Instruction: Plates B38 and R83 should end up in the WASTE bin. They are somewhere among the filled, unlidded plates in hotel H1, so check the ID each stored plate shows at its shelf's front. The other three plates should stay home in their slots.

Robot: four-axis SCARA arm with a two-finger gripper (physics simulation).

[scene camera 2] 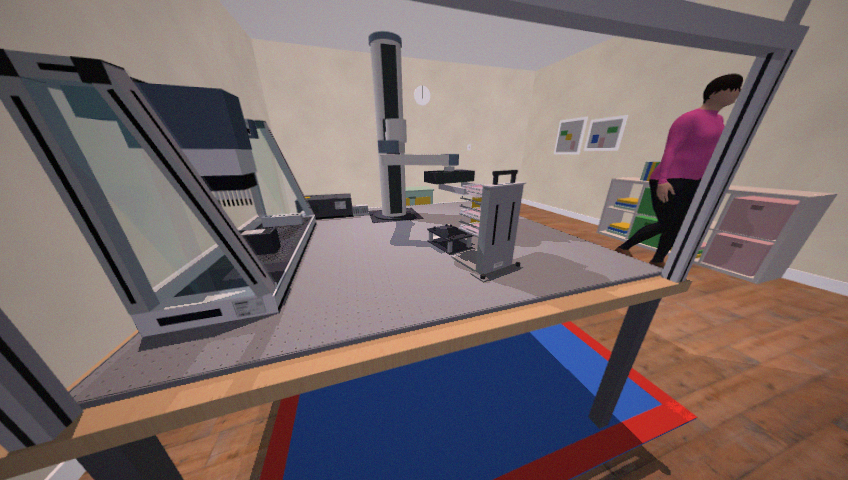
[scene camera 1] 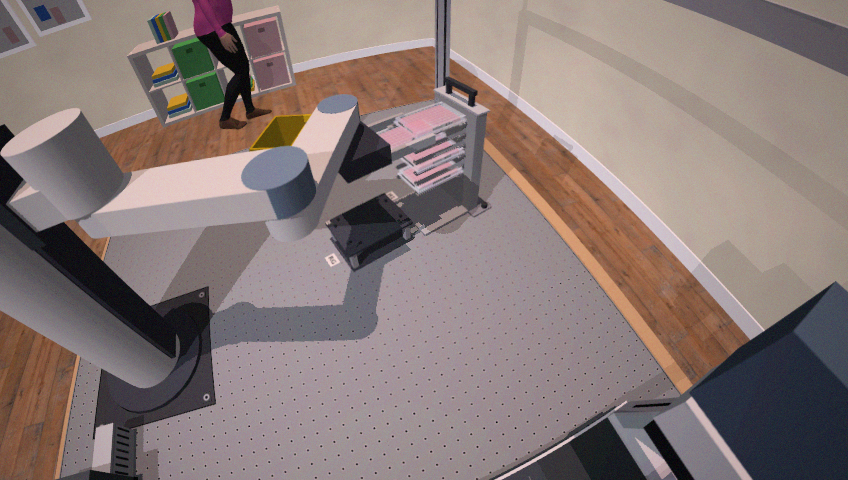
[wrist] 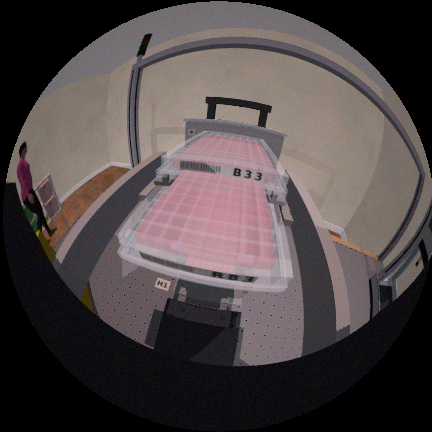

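Seen in the pictures: gripper, fingertip midpoint: (scene camera 2: 477, 190) (scene camera 1: 418, 126) (wrist: 222, 167); arm's base at its link origin: (scene camera 2: 394, 216) (scene camera 1: 157, 359).
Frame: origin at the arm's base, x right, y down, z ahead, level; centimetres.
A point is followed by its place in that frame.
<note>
My gripper (scene camera 1: 397, 137) (wrist: 222, 167) {z 71.2, x -16.3, y -26.3 cm} is shut on plate R83 (wrist: 205, 215) {z 66.1, x -15.3, y -25.5 cm}, a clear plate with pink wells, its ID at the front edge in the wrist view. R83 is level and juts out from hotel H1 (scene camera 1: 474, 160) {z 82.5, x -11.7, y -17.5 cm} (scene camera 2: 501, 231) {z 83.5, x -18.7, y -15.3 cm} (wrist: 276, 139) {z 81.8, x -12.5, y -28.3 cm} toward the arm; its far end is hidden under plate B33 (wrist: 225, 147) {z 72.3, x -16.6, y -27.7 cm} (scene camera 1: 431, 117) {z 74.3, x -16.6, y -27.7 cm}, which sits on the top shelf. Lower plates (scene camera 1: 434, 152) {z 73.6, x -13.3, y -21.0 cm} (scene camera 1: 432, 173) {z 74.1, x -15.6, y -13.4 cm} lie in the hotel, their IDs not visible. Plate B38's ID does not show. A yellow bin (scene camera 1: 286, 131) {z 44.1, x -47.4, y -16.4 cm} stands behind the arm; no label is readable on it.
A low black stand (scene camera 1: 368, 228) {z 56.6, x -10.9, y -7.3 cm} (scene camera 2: 449, 230) {z 55.9, x -13.4, y -7.3 cm} (wrist: 197, 335) {z 59.9, x -13.5, y -7.3 cm} is close in front of the hotel. The hotel has a black top handle (scene camera 1: 461, 89) {z 81.6, x -17.5, y -32.6 cm} (wrist: 239, 103) {z 81.4, x -18.4, y -32.6 cm}. A framed machine (scene camera 2: 196, 127) {z 77.8, x 52.6, y -43.0 cm} stands at the left in scene camera 2. A person (scene camera 1: 223, 53) (scene camera 2: 684, 160) stands beyond the table.
</note>
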